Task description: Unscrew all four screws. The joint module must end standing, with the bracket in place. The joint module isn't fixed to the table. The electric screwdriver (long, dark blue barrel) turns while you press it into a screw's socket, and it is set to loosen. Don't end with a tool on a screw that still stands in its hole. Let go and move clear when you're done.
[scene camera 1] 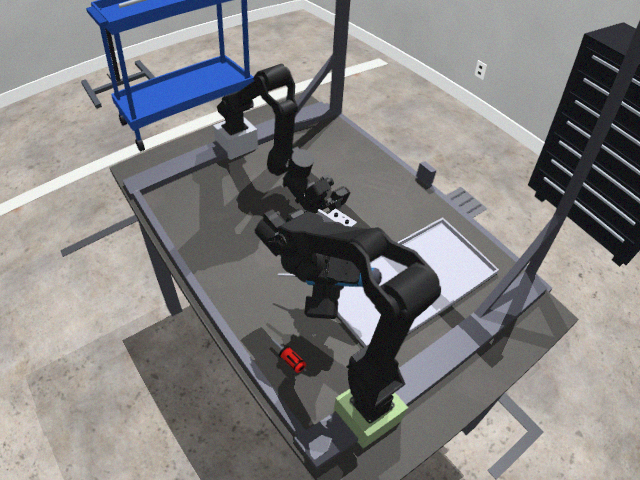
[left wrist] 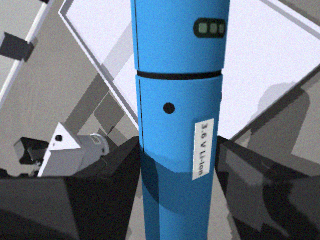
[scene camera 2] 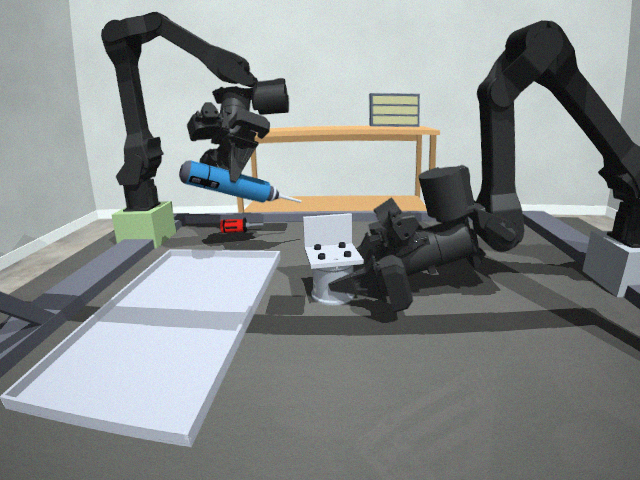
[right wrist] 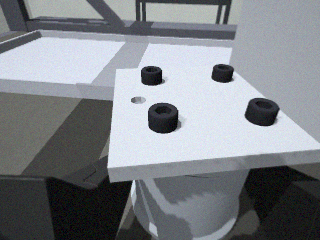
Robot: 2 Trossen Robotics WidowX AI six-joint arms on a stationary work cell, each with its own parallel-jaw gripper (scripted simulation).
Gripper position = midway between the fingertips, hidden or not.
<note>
In view: my left gripper (scene camera 2: 227, 186), my right gripper (scene camera 2: 329, 277), a blue electric screwdriver (scene camera 2: 192, 173), a white tray (scene camera 2: 146, 356), a white bracket (scene camera 2: 328, 230), a joint module (scene camera 2: 321, 293), a black screw (right wrist: 162, 117), a black screw (right wrist: 260, 111) and a green arm base (scene camera 2: 151, 224).
The blue electric screwdriver also shows in the left wrist view (left wrist: 179, 59). The white tray is seen too in scene camera 1 (scene camera 1: 459, 265), in the left wrist view (left wrist: 264, 53) and in the right wrist view (right wrist: 55, 63). The white bracket shows as well in the left wrist view (left wrist: 63, 159) and in the right wrist view (right wrist: 268, 56). The right wrist view does not show the blue electric screwdriver: it is out of frame.
</note>
